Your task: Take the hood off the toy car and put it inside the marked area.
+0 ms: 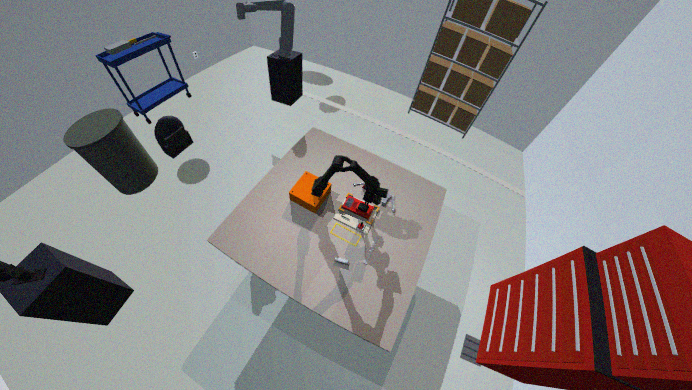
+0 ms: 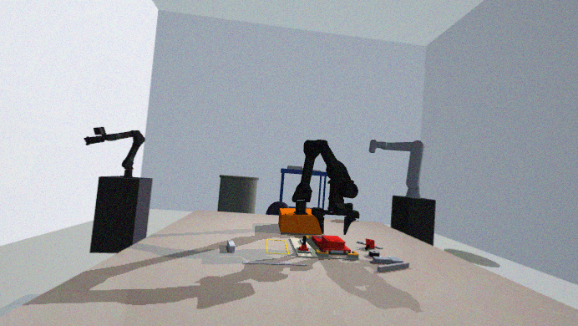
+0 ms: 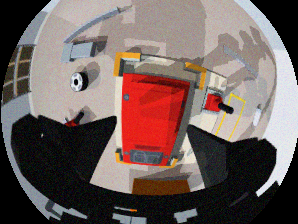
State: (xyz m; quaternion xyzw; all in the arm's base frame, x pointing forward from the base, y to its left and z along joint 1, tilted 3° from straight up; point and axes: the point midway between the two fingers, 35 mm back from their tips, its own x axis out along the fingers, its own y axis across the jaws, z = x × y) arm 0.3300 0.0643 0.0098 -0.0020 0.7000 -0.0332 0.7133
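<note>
The hood is 3 cm below my gripper tip. Also, from my gripper tip: white wheel: 16 cm to the left, 6 cm below, 5 cm ahead.
</note>
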